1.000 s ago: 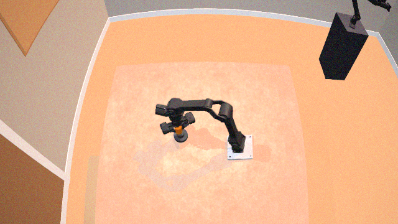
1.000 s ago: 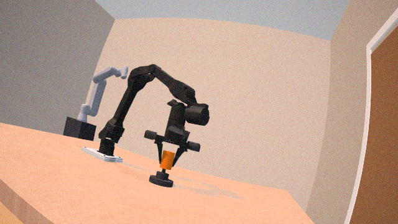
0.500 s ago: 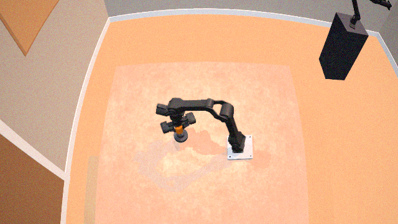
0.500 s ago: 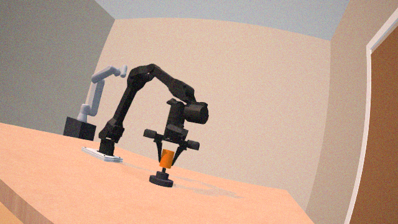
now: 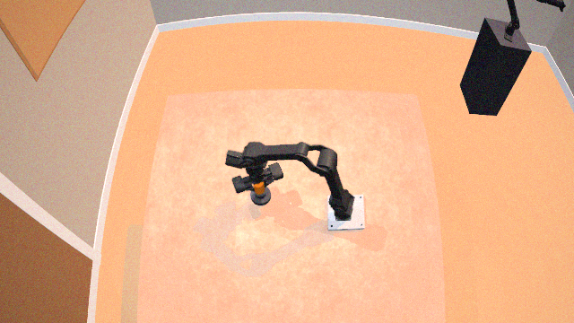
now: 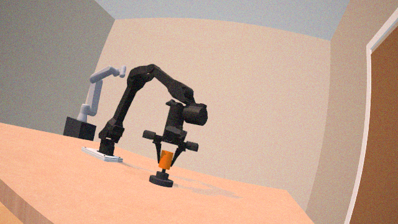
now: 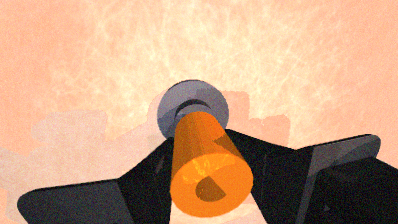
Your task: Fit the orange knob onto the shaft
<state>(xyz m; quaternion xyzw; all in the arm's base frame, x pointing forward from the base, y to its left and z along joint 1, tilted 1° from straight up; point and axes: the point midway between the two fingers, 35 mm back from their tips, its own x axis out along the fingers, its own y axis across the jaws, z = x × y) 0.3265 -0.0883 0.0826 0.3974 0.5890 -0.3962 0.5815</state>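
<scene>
The orange knob lies 20 mm above my gripper tip. The rest, counted from my gripper tip: round dark pedestal 40 mm below.
</scene>
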